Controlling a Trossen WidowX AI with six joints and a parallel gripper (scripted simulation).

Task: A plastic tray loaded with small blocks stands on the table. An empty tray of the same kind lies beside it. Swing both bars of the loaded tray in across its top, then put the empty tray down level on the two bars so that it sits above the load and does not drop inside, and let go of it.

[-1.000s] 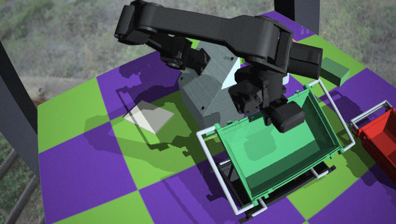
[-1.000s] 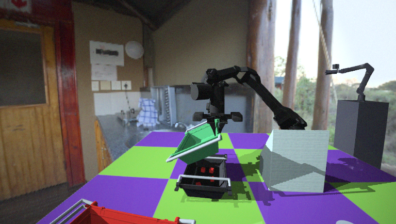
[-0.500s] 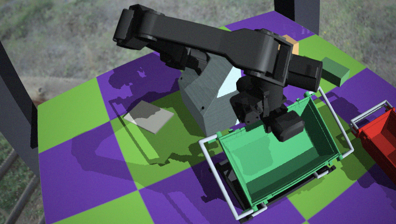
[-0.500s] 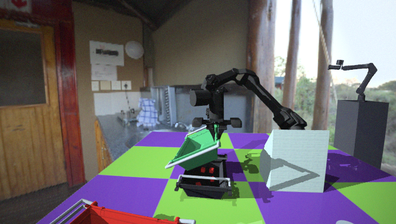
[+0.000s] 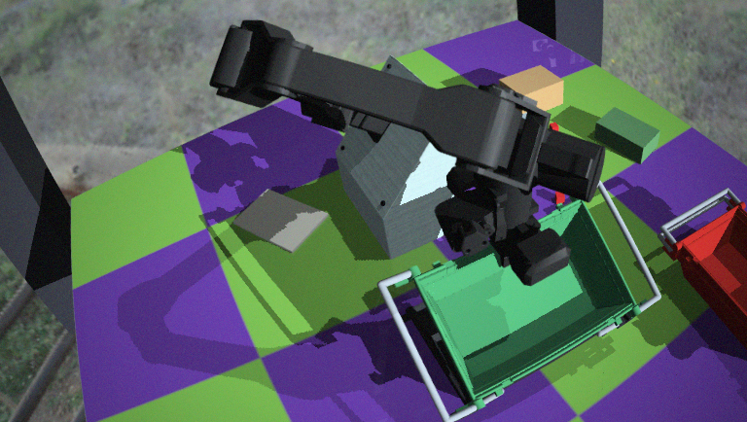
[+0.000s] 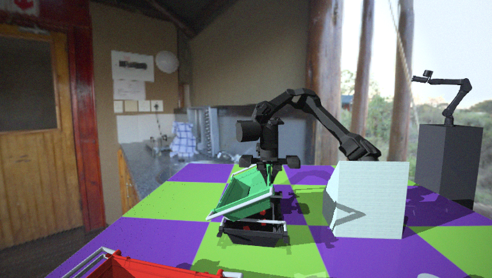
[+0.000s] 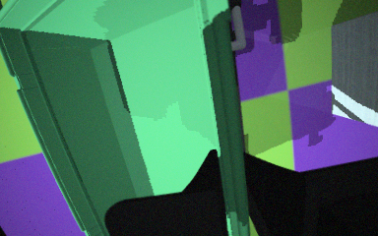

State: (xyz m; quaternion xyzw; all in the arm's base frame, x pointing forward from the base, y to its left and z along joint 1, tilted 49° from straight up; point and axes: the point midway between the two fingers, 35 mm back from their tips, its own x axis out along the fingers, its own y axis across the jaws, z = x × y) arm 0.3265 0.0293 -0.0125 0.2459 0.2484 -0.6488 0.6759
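Now: the green tray 70 mm ahead of my gripper tip. From my gripper tip the other things lie so: dark green block 450 mm to the left, 220 mm behind, 110 mm below; white sheet 370 mm behind, 230 mm to the right, 130 mm below; grey cylinder 300 mm behind, 250 mm to the left, 90 mm below.
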